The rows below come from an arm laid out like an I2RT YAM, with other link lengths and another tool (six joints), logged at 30 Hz.
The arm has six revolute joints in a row. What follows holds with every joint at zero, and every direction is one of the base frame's.
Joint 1 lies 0.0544 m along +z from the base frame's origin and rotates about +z.
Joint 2 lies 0.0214 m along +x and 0.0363 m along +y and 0.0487 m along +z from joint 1 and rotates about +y.
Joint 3 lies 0.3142 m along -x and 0.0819 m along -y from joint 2 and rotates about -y.
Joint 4 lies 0.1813 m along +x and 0.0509 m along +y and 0.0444 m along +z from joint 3 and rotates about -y.
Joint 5 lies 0.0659 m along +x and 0.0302 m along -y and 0.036 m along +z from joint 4 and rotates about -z.
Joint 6 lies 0.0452 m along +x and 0.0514 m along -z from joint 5 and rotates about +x.
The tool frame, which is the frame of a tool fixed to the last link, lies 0.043 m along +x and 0.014 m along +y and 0.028 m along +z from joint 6; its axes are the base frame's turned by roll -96.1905, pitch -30.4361 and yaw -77.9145 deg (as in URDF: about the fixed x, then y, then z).
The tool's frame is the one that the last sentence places.
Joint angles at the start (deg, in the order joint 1, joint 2, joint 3, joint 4, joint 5, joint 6):
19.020 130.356 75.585 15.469 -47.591 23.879
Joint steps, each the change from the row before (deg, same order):
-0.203 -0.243 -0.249 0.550 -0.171 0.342
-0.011 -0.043 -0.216 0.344 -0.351 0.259
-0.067 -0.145 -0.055 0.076 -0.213 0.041
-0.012 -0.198 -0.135 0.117 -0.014 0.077
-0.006 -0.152 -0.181 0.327 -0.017 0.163
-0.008 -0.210 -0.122 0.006 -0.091 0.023
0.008 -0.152 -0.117 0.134 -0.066 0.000
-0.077 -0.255 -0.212 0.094 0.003 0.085
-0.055 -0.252 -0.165 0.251 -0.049 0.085
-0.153 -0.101 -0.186 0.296 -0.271 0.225
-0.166 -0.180 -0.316 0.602 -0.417 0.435
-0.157 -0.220 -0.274 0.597 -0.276 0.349
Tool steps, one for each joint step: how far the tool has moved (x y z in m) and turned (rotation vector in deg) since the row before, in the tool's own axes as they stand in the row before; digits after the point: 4 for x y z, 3 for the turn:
-0.0002 -0.0013 -0.0022 0.456 0.043 -0.057
-0.0006 0.0001 -0.0002 0.181 -0.326 0.106
-0.0006 -0.0008 -0.0008 0.146 -0.143 -0.083
-0.0008 -0.0007 -0.0007 0.113 0.009 -0.074
-0.0006 -0.0006 -0.0005 0.187 0.010 -0.093
-0.0010 -0.0006 -0.0006 0.066 -0.077 -0.057
-0.0008 -0.0006 -0.0004 0.090 -0.060 -0.149
-0.0008 -0.0006 -0.0013 0.119 0.077 -0.008
-0.0009 -0.0011 -0.0011 0.218 0.021 -0.189
-0.0001 -0.0002 -0.0013 0.242 -0.127 0.085
-0.0005 -0.0007 -0.0016 0.426 -0.245 0.072
-0.0006 -0.0011 -0.0017 0.428 -0.110 -0.081

